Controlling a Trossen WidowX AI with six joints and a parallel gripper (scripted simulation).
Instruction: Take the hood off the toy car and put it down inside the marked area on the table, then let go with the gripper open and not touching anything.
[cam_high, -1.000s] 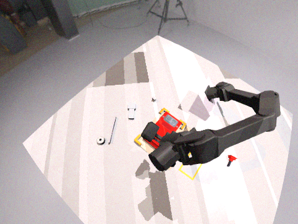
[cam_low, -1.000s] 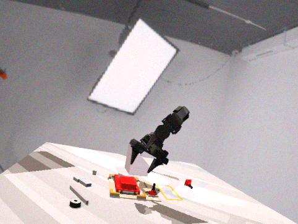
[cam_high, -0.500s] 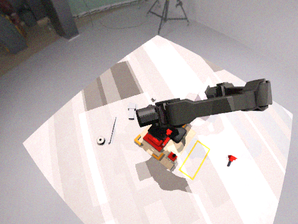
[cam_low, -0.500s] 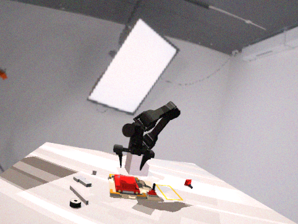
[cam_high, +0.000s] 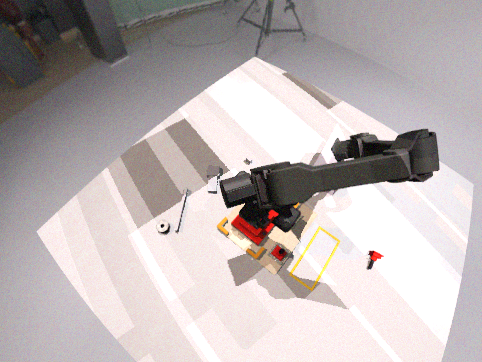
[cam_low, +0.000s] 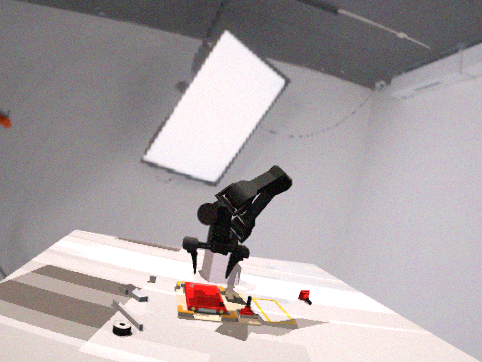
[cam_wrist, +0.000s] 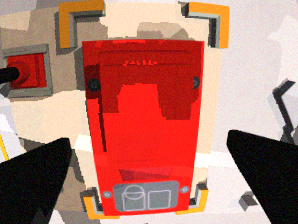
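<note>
Right now the hood is 5 cm below my gripper tip. Round my gripper tip: metal rod 22 cm to the right, 11 cm ahead, 9 cm below.
</note>
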